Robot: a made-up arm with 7 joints.
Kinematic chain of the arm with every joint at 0, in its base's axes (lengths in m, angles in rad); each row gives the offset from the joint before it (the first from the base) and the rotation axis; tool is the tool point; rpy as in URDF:
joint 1: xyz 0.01 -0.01 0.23 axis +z
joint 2: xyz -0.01 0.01 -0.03 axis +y
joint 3: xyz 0.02 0 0.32 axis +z
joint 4: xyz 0.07 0 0.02 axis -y
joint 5: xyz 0.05 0 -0.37 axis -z
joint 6: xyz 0 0.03 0.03 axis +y
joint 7: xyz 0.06 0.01 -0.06 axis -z
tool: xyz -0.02 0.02 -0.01 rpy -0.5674 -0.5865 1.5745
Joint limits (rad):
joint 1: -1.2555..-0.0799
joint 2: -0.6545..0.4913
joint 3: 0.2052..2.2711
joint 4: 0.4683..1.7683
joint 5: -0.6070..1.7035
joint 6: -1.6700..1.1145
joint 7: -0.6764..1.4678
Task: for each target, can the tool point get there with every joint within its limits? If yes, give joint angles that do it. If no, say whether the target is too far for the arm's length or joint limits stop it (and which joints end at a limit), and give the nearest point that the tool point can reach.
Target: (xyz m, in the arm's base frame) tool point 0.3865 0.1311 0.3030
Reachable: yes | joints -0.8868 -0.0596 1.3162 0.5999 0.9918 -0.5329 -0.4716
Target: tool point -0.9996 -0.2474 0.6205
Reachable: no: too far | nearest point -0.5184 0.2526 0.4486 | short by 0.715 m
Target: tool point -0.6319 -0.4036 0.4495
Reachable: no: joint limits stop it (at a limit: joint 1, joint 2, joint 3, joint 4, joint 7) | nearest point -0.4675 0.2202 0.4241 | short by 0.646 m
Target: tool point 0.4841 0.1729 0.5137
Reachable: yes | joints -0.3344 -0.0095 0.6026 1.3098 0.7992 0.6245 -0.2604
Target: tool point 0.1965 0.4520 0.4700
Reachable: yes | joints -0.4429 0.3440 1.6958 1.2558 -0.2076 0.6747 1.0709
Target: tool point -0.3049 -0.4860 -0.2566
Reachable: no: joint limits stop it (at a limit: joint 1, joint 2, joint 3, joint 4, joint 5, joint 7) | nearest point 0.0967 -0.3304 0.0558 | short by 0.532 m
